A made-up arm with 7 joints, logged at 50 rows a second.
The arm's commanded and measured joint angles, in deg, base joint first. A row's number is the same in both.
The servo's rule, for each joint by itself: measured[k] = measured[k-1] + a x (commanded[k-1-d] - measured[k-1]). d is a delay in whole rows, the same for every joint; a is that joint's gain. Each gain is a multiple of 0.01, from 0.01 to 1. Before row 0 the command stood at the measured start. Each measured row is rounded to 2 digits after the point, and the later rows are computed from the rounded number. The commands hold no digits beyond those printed.
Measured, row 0:
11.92, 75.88, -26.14, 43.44, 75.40, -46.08, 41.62
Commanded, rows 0 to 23:
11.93, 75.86, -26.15, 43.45, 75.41, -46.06, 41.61
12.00, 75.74, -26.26, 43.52, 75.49, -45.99, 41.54
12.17, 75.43, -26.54, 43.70, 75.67, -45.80, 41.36
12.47, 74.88, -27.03, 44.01, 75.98, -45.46, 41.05
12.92, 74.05, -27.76, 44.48, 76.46, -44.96, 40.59
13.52, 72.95, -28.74, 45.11, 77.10, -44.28, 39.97
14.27, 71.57, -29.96, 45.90, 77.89, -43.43, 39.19
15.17, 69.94, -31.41, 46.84, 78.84, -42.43, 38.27
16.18, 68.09, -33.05, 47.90, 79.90, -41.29, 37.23
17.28, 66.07, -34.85, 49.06, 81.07, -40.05, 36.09
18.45, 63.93, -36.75, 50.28, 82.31, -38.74, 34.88
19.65, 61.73, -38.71, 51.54, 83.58, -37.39, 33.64
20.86, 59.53, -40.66, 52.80, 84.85, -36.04, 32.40
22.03, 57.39, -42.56, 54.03, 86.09, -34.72, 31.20
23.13, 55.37, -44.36, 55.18, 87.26, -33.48, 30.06
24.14, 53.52, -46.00, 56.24, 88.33, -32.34, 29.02
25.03, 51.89, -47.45, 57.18, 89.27, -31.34, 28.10
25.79, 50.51, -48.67, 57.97, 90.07, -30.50, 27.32
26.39, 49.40, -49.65, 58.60, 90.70, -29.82, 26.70
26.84, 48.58, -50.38, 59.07, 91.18, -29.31, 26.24
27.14, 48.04, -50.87, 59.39, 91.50, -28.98, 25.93
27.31, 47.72, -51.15, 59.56, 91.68, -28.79, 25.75
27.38, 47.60, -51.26, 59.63, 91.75, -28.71, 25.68
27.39, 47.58, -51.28, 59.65, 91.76, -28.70, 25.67
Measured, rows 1 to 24:
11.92, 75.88, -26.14, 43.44, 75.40, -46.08, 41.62
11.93, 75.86, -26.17, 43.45, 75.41, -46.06, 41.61
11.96, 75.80, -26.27, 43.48, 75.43, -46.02, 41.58
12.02, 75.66, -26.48, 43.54, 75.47, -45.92, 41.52
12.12, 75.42, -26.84, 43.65, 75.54, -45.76, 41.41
12.27, 75.05, -27.37, 43.83, 75.65, -45.51, 41.24
12.49, 74.53, -28.10, 44.08, 75.81, -45.16, 40.99
12.78, 73.84, -29.03, 44.41, 76.02, -44.70, 40.66
13.15, 72.98, -30.16, 44.83, 76.29, -44.12, 40.25
13.60, 71.94, -31.47, 45.34, 76.62, -43.43, 39.75
14.13, 70.74, -32.95, 45.93, 77.02, -42.63, 39.17
14.74, 69.39, -34.56, 46.60, 77.48, -41.74, 38.51
15.41, 67.91, -36.27, 47.34, 78.00, -40.77, 37.78
16.14, 66.33, -38.03, 48.14, 78.57, -39.74, 36.99
16.91, 64.69, -39.80, 48.98, 79.18, -38.68, 36.16
17.71, 63.01, -41.54, 49.85, 79.82, -37.60, 35.30
18.52, 61.34, -43.19, 50.73, 80.48, -36.54, 34.44
19.32, 59.72, -44.72, 51.60, 81.15, -35.51, 33.59
20.10, 58.17, -46.10, 52.44, 81.82, -34.54, 32.76
20.84, 56.73, -47.30, 53.24, 82.48, -33.65, 31.98
21.53, 55.43, -48.30, 53.98, 83.11, -32.86, 31.25
22.17, 54.27, -49.10, 54.65, 83.71, -32.17, 30.59
22.74, 53.27, -49.70, 55.25, 84.27, -31.58, 30.00
23.25, 52.42, -50.14, 55.78, 84.79, -31.09, 29.48
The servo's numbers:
d 0
a 0.11 0.15 0.28 0.12 0.07 0.17 0.12

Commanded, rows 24 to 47:
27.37, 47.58, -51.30, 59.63, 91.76, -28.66, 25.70
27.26, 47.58, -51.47, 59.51, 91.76, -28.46, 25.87
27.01, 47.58, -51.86, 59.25, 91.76, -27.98, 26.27
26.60, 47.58, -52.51, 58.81, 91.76, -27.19, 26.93
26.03, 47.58, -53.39, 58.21, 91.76, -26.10, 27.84
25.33, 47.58, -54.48, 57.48, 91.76, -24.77, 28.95
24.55, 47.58, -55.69, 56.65, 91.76, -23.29, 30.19
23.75, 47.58, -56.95, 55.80, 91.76, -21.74, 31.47
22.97, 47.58, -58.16, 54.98, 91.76, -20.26, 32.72
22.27, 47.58, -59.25, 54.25, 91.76, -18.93, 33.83
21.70, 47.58, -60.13, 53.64, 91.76, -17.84, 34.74
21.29, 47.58, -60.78, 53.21, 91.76, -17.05, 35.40
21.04, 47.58, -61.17, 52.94, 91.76, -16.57, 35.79
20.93, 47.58, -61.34, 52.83, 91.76, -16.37, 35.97
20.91, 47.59, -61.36, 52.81, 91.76, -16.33, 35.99
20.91, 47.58, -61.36, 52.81, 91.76, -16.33, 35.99
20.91, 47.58, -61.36, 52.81, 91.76, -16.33, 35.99
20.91, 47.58, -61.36, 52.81, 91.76, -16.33, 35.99
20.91, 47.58, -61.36, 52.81, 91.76, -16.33, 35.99
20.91, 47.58, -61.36, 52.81, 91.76, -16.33, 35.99
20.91, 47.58, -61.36, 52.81, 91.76, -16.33, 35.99
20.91, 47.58, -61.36, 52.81, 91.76, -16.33, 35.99
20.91, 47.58, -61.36, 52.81, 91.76, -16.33, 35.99
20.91, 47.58, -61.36, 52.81, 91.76, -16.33, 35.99
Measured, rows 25 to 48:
23.70, 51.69, -50.46, 56.24, 85.28, -30.68, 29.03
24.09, 51.07, -50.74, 56.63, 85.73, -30.30, 28.65
24.41, 50.55, -51.05, 56.94, 86.15, -29.91, 28.36
24.65, 50.10, -51.46, 57.16, 86.54, -29.45, 28.19
24.80, 49.72, -52.00, 57.29, 86.91, -28.88, 28.15
24.86, 49.40, -52.69, 57.31, 87.25, -28.18, 28.25
24.83, 49.13, -53.53, 57.23, 87.57, -27.35, 28.48
24.71, 48.90, -54.49, 57.06, 87.86, -26.40, 28.84
24.52, 48.70, -55.52, 56.81, 88.13, -25.36, 29.31
24.27, 48.53, -56.56, 56.50, 88.38, -24.27, 29.85
23.99, 48.39, -57.56, 56.16, 88.62, -23.18, 30.44
23.69, 48.27, -58.46, 55.81, 88.84, -22.14, 31.04
23.40, 48.17, -59.22, 55.47, 89.04, -21.19, 31.61
23.13, 48.08, -59.81, 55.15, 89.23, -20.37, 32.13
22.89, 48.01, -60.24, 54.87, 89.41, -19.68, 32.59
22.67, 47.95, -60.55, 54.62, 89.57, -19.11, 33.00
22.48, 47.89, -60.78, 54.40, 89.72, -18.64, 33.36
22.31, 47.84, -60.94, 54.21, 89.86, -18.25, 33.68
22.16, 47.80, -61.06, 54.04, 89.99, -17.92, 33.96
22.02, 47.77, -61.14, 53.89, 90.11, -17.65, 34.20
21.90, 47.74, -61.20, 53.76, 90.23, -17.43, 34.41
21.79, 47.72, -61.24, 53.65, 90.34, -17.24, 34.60
21.69, 47.70, -61.27, 53.55, 90.44, -17.09, 34.77
21.60, 47.68, -61.30, 53.46, 90.53, -16.96, 34.92

